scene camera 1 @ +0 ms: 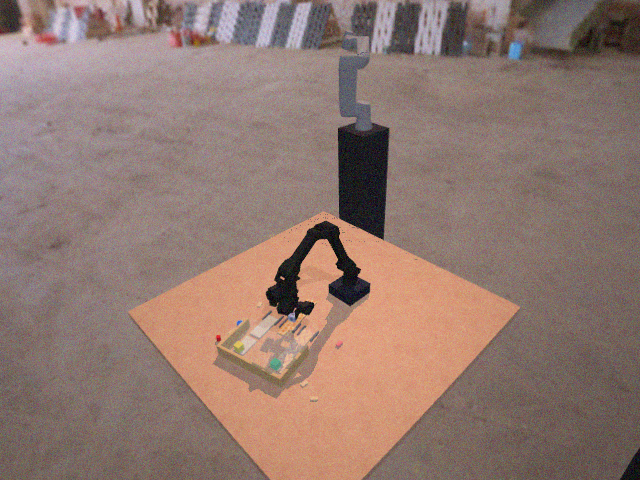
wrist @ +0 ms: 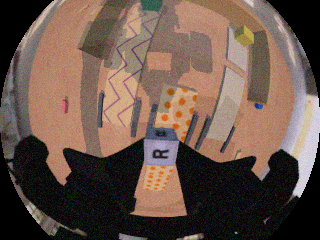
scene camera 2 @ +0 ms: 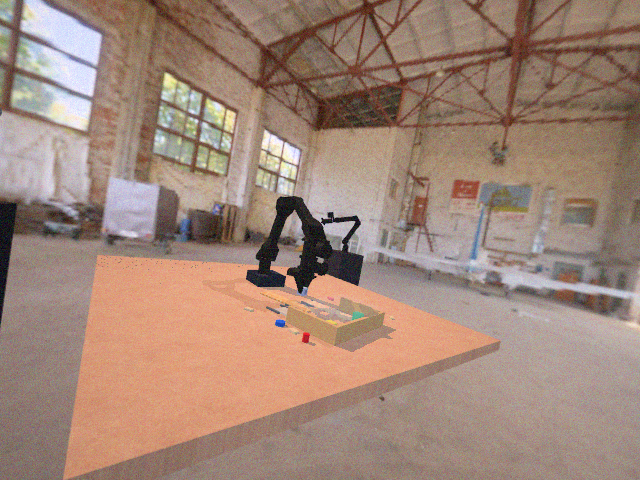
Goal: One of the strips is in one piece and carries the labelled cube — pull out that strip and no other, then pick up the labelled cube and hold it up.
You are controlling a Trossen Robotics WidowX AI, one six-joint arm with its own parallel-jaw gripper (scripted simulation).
Scene:
My gripper (scene camera 2: 302, 292) holds a pale blue labelled cube (wrist: 160, 144).

